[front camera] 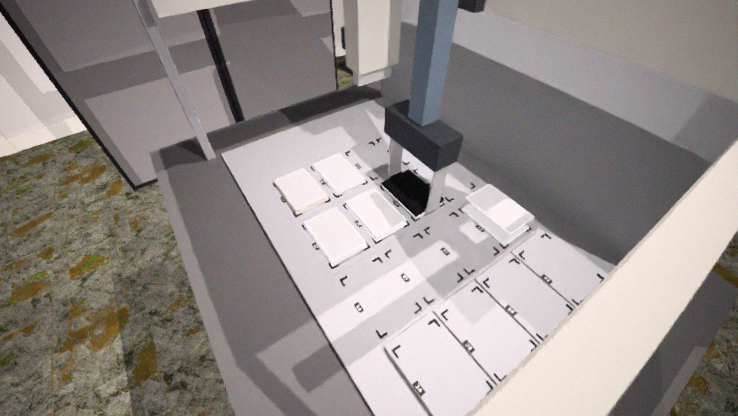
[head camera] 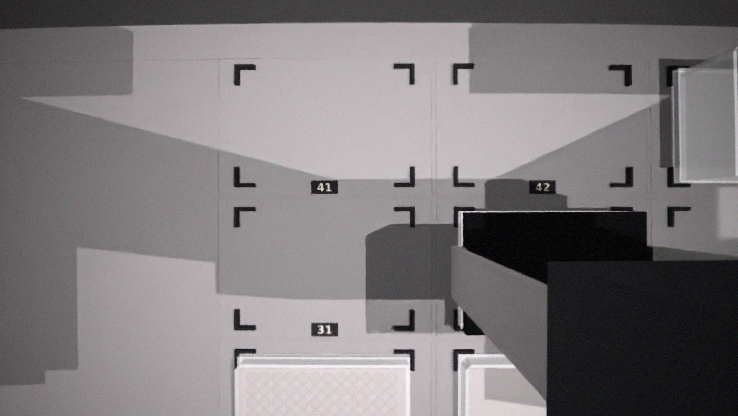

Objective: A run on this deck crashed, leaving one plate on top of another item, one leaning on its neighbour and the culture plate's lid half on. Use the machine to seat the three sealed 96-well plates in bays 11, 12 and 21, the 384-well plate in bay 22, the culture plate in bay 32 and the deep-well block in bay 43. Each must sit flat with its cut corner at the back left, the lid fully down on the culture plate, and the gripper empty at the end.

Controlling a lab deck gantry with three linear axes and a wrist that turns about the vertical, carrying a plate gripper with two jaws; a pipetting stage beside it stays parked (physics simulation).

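Frame: origin at the robot's base, x ahead, y down, z left, level; metres.
Seen in the pictures: gripper, fingertip midpoint: (front camera: 412, 192); robot's base, origin of the base link: (front camera: 274, 184).
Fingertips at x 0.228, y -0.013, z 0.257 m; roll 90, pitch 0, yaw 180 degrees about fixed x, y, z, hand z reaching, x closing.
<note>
Pixels of each thing's top centre, then the offset from my fingertips to it. "pt": a spot on its surface instead.
- bay 22, surface spot: (head camera: 496, 382) pt dx -0.040, dy -0.002, dz -0.079 m
- deep-well block, middle of its top: (front camera: 499, 206) dx +0.164, dy -0.029, dz +0.107 m
- bay label 31, surface spot: (head camera: 324, 329) pt dx -0.164, dy +0.013, dz -0.046 m
- label 41, surface spot: (head camera: 324, 187) pt dx -0.164, dy +0.012, dz +0.061 m
- label 42, surface spot: (head camera: 542, 187) pt dx +0.000, dy +0.013, dz +0.061 m
The culture plate (front camera: 388, 196) (head camera: 459, 227) sits in bay 32 under its black lid (front camera: 407, 190) (head camera: 555, 232); the plate's pale rim shows at the edges. My gripper (front camera: 413, 192) (head camera: 552, 273) is lowered over it, jaws against the two short ends, and looks shut on the lid; its body hides much of the lid in the head view. Sealed plates (front camera: 301, 190) (front camera: 335, 235) stand front left, another (front camera: 339, 173) (head camera: 323, 392) in bay 21. The plate in bay 22 (front camera: 376, 213) (head camera: 496, 382) is likely the 384-well one. The deep-well block (front camera: 498, 210) (head camera: 708, 124) stands in bay 43.
The parked pipetting stage (front camera: 373, 41) hangs behind the gripper. The bay label 31 (head camera: 324, 329) is left of the culture plate, and label 41 (head camera: 324, 187) and label 42 (head camera: 542, 187) mark the row behind. A pale beam (front camera: 620, 289) crosses the front view's lower right.
</note>
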